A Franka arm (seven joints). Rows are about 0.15 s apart.
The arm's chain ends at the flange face. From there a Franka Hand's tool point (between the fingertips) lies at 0.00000 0.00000 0.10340 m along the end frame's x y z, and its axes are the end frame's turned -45 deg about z.
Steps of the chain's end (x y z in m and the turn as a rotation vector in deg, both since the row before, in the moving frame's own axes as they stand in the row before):
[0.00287, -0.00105, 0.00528, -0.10, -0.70, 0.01]
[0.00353, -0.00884, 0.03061, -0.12, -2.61, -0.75]
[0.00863, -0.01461, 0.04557, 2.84, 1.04, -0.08]
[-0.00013, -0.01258, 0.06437, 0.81, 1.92, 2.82]
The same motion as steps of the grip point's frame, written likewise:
[0.00175, 0.00052, 0.00527, 0.42, -0.57, 0.01]
[0.00524, -0.00691, 0.03050, 1.76, -1.93, -0.75]
[0.02138, -0.00653, 0.04543, 1.27, 2.74, -0.08]
[0.01225, -0.00749, 0.06430, -0.78, 1.93, 2.82]

